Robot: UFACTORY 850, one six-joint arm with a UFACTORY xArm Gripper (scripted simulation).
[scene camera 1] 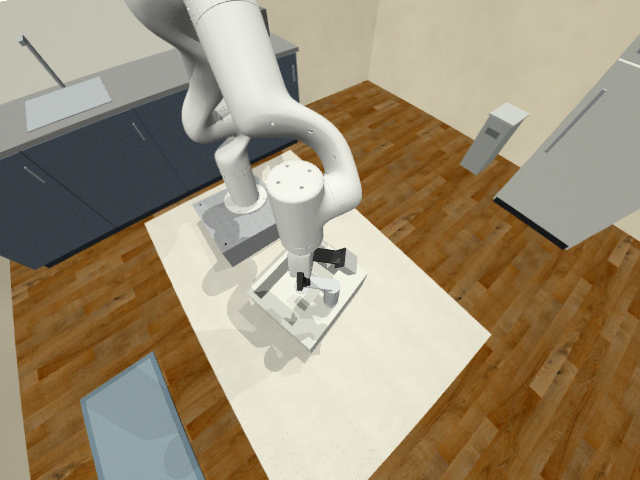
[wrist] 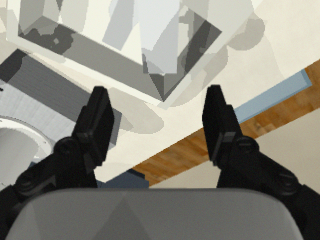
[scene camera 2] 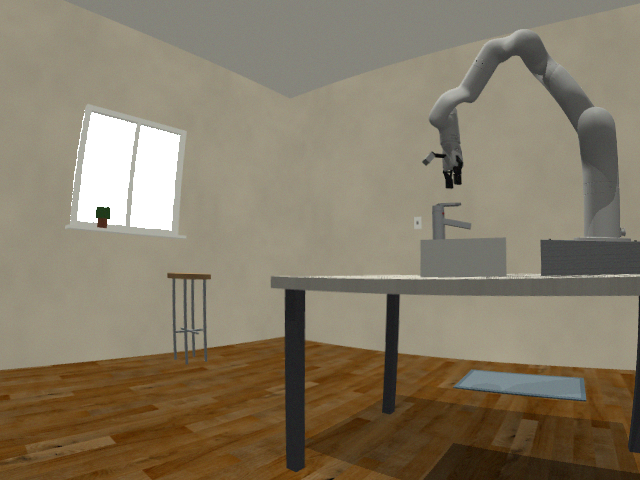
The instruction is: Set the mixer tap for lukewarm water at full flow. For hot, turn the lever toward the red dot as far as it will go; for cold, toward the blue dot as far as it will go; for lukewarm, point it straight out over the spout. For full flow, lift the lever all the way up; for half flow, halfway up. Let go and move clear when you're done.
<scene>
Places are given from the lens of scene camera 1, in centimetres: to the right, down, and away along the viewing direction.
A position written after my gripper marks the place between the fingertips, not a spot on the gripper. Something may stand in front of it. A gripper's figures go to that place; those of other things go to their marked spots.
my gripper (scene camera 1: 306, 271): -4, 8, 61
basin (scene camera 1: 276, 292): -17, 20, 91
</scene>
